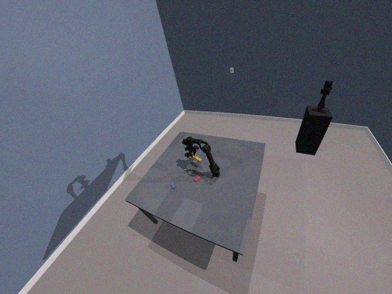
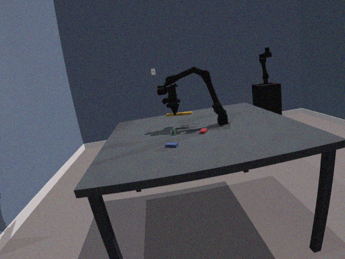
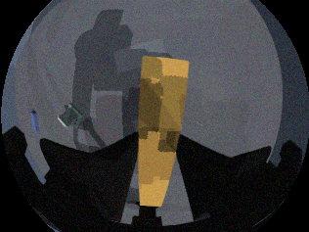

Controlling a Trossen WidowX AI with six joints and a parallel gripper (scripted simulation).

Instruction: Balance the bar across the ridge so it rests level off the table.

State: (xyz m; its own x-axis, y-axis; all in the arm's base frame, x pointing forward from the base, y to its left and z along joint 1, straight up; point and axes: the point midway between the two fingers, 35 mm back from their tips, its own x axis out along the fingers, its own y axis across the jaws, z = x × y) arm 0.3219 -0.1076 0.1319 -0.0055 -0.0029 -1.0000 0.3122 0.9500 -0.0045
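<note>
Now: gripper tip 30 mm past the yellow bar and 10 mm to the right of it. The rest, counted from my gripper tip: red block: 230 mm to the left, 150 mm behind, 90 mm below; then blue block: 400 mm to the left, 90 mm below, 70 mm ahead.
</note>
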